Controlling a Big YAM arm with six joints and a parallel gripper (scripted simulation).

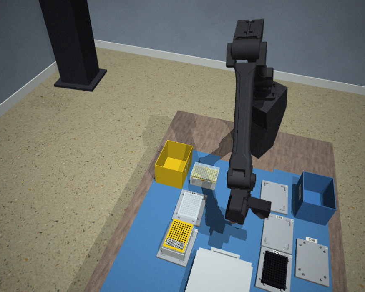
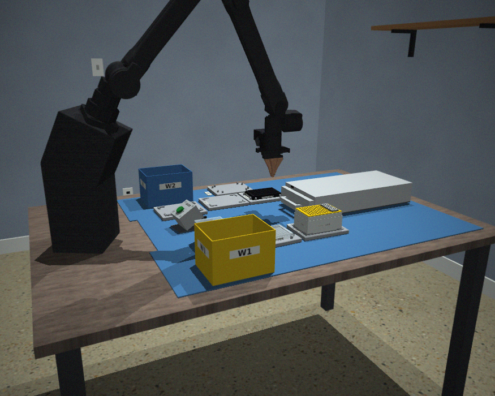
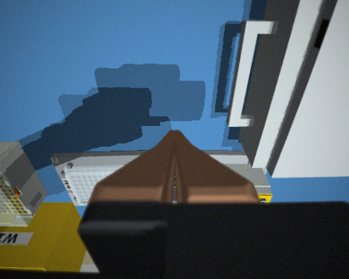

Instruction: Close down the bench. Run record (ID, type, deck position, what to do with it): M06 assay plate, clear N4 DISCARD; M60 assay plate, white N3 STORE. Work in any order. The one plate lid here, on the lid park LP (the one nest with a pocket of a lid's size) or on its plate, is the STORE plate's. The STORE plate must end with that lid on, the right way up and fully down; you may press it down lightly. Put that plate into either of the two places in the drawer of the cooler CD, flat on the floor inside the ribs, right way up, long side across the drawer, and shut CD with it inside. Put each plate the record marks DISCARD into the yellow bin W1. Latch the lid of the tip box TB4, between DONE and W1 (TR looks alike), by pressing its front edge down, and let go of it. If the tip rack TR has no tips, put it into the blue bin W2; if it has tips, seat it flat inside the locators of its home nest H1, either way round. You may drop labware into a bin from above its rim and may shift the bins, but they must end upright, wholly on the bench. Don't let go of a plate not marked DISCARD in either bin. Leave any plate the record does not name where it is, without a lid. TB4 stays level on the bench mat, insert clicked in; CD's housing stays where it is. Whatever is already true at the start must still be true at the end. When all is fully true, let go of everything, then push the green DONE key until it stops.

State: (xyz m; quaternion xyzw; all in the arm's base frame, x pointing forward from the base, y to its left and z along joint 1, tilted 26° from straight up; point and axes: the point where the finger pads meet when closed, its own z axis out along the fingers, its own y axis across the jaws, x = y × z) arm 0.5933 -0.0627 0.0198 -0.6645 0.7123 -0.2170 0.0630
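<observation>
Right now my hand is 170 mm to the left of the clear assay plate M06, 130 mm past it and 130 mm above it. Also, from my hand: white assay plate (170 mm ahead, 130 mm below, 20 mm to the right); tip rack TR (200 mm to the right, 100 mm below, 40 mm ahead); clear plate lid (170 mm ahead, 120 mm below, 20 mm to the right).
</observation>
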